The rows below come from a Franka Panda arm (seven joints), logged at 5 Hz.
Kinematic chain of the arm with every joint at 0, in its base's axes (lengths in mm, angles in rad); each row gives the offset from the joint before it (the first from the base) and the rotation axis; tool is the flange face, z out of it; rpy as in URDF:
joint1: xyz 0 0 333 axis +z
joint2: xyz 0 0 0 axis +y
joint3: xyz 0 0 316 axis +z
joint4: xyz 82.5 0 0 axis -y
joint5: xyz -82.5 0 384 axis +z
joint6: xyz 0 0 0 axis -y
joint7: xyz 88 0 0 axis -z
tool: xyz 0 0 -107 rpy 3.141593 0 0
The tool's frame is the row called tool.
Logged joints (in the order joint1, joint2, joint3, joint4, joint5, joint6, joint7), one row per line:
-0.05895, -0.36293, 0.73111, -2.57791, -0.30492, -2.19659, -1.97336
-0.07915, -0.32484, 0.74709, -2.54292, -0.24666, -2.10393, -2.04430
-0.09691, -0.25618, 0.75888, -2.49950, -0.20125, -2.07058, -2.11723
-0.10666, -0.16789, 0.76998, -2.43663, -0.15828, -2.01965, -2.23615
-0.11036, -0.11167, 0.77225, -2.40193, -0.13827, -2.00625, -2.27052
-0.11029, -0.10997, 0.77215, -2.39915, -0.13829, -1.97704, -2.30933
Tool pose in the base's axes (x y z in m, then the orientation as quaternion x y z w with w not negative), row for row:
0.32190, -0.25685, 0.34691, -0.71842, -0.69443, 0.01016, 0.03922
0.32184, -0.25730, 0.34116, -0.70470, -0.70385, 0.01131, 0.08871
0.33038, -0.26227, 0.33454, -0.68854, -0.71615, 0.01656, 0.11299
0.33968, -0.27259, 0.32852, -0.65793, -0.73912, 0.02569, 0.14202
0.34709, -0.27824, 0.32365, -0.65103, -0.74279, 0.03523, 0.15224
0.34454, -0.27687, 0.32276, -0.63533, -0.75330, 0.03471, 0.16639
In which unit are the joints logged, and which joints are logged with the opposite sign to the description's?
The joints are logged in radians. Opposite sign: joint1, joint3, joint6.
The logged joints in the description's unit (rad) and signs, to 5 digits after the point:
0.05895, -0.36293, -0.73111, -2.57791, -0.30492, 2.19659, -1.97336
0.07915, -0.32484, -0.74709, -2.54292, -0.24666, 2.10393, -2.04430
0.09691, -0.25618, -0.75888, -2.49950, -0.20125, 2.07058, -2.11723
0.10666, -0.16789, -0.76998, -2.43663, -0.15828, 2.01965, -2.23615
0.11036, -0.11167, -0.77225, -2.40193, -0.13827, 2.00625, -2.27052
0.11029, -0.10997, -0.77215, -2.39915, -0.13829, 1.97704, -2.30933

